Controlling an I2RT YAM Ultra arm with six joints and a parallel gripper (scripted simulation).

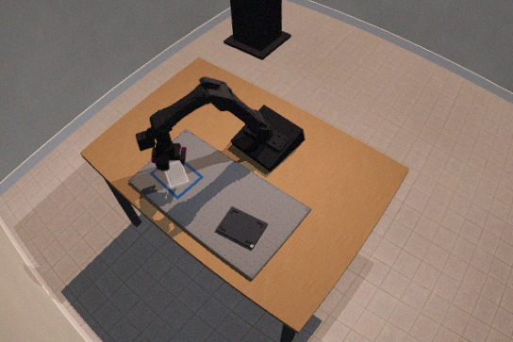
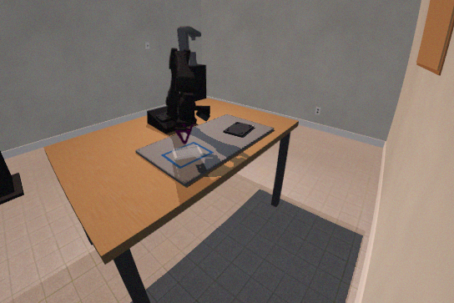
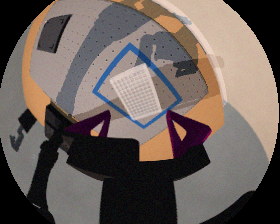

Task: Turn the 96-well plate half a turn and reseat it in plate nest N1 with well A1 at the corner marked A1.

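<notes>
Now: the white 96-well plate 8 cm below my hand. The rest, counted from my hand: white A1 label: 46 cm to the left, 7 cm below, 6 cm ahead; then dark plate nest N1: 38 cm to the left, 8 cm below, 2 cm ahead.
</notes>
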